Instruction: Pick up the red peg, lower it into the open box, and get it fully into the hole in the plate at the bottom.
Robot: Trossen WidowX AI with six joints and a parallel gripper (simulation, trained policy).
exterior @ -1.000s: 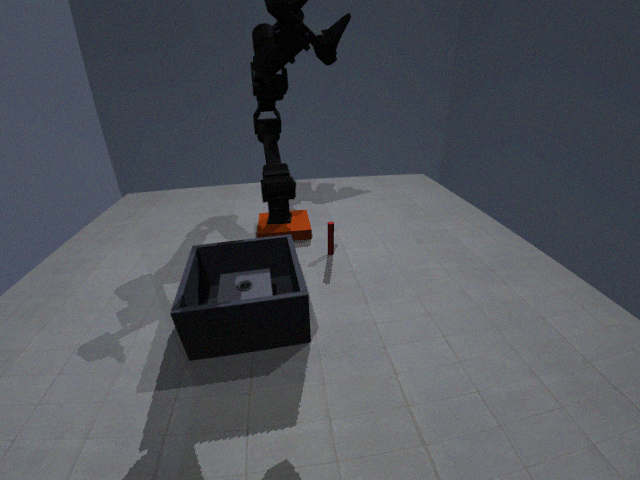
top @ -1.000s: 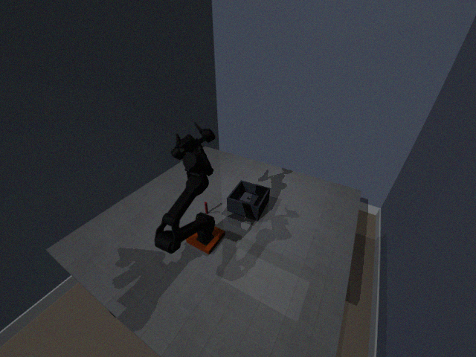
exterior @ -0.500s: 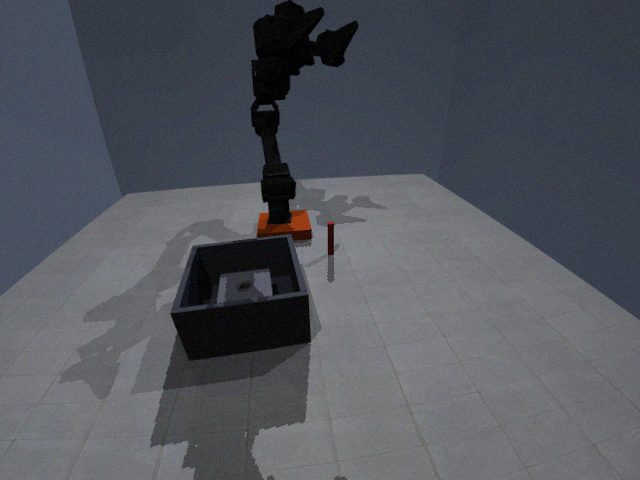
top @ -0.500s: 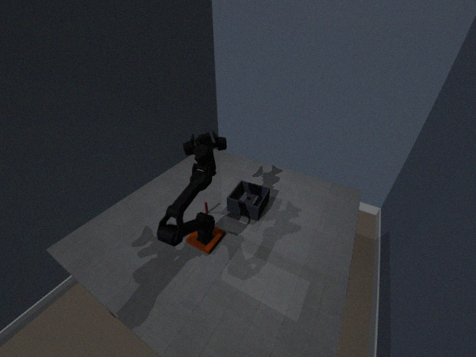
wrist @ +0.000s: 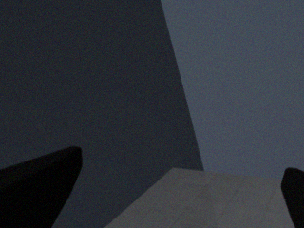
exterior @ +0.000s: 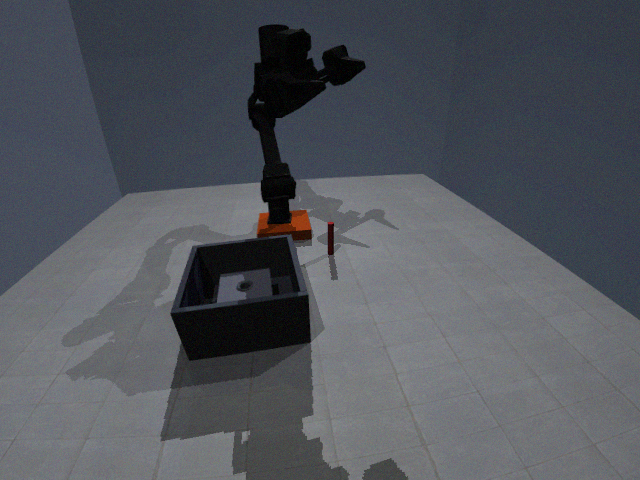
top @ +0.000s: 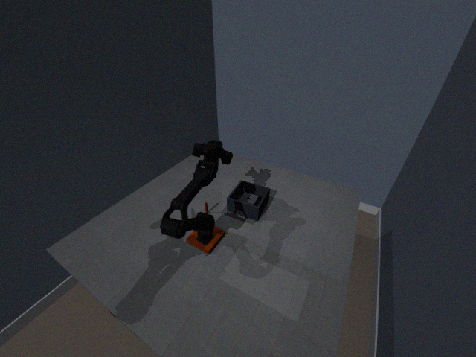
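Right now the red peg is 110 mm behind my gripper tip, 10 mm to the right of it and 340 mm below it. Also, from my gripper tip: dark box 80 mm ahead, 180 mm to the right, 350 mm below; light grey plate 80 mm ahead, 180 mm to the right, 330 mm below.
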